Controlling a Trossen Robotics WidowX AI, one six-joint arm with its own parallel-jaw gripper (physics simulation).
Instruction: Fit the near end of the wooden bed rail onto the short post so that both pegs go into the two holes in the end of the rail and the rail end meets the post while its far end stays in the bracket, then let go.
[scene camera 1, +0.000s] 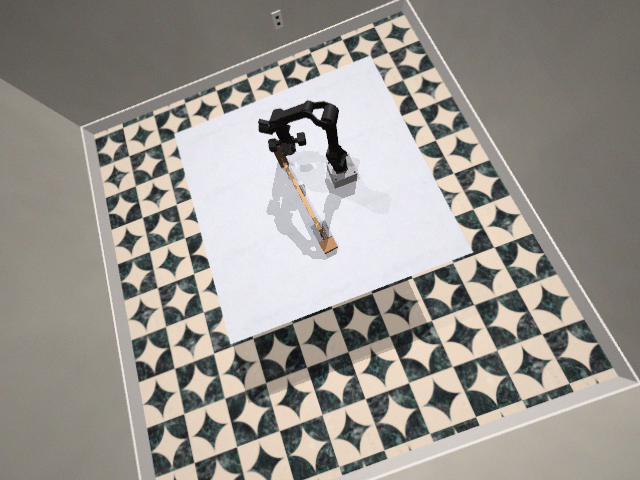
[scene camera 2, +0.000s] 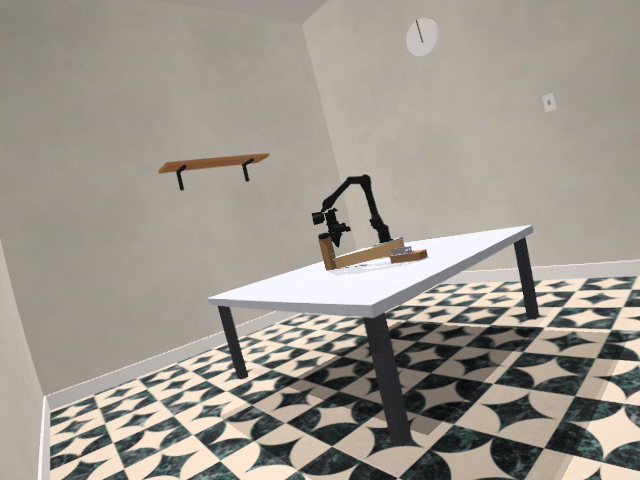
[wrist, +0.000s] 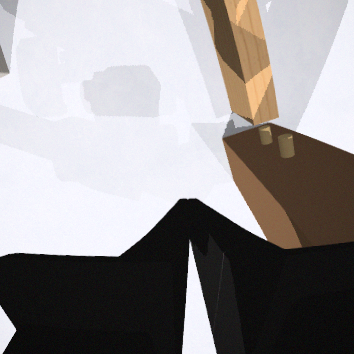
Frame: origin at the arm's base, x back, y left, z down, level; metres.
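Seen in the pictures: gripper, fingertip midpoint: (scene camera 2: 338, 247) (wrist: 187, 206); arm's base at its link origin: (scene camera 1: 340, 166) (scene camera 2: 385, 241).
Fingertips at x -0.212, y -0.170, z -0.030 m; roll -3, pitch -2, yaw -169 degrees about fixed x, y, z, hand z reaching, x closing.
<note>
Offsets run from my fingertips to a thing's top centre. "spot": to the spot under its first point. Level surfaces: height alone.
The wooden bed rail (scene camera 1: 303, 197) (scene camera 2: 364, 254) (wrist: 256, 62) runs from the short post to the far bracket (scene camera 1: 324, 228) (scene camera 2: 401, 250). The brown short post @(spot: dx -0.065, dy +0.009, dz +0.022 m) (scene camera 1: 281, 158) (scene camera 2: 327, 253) (wrist: 270, 205) stands on the table. In the wrist view two round pegs (wrist: 265, 135) (wrist: 286, 146) show bare on its face. The near rail end is close to the post's edge, off to one side of the pegs; whether it touches is unclear. Its holes are hidden. My gripper (scene camera 2: 337, 244) (wrist: 187, 206) is shut and empty, beside the post on the robot's side. How the far end sits in the bracket is too small to tell.
A brown wooden block @(dx +0.004, dy +0.482, dz +0.074 m) (scene camera 1: 328, 244) (scene camera 2: 417, 255) lies at the bracket end of the rail. The arm's base (scene camera 1: 342, 175) stands on the white table @(dz +0.109 m) (scene camera 1: 248, 299) (scene camera 2: 289, 290) to one side of the rail. A wall shelf (scene camera 2: 214, 162) hangs on the wall.
</note>
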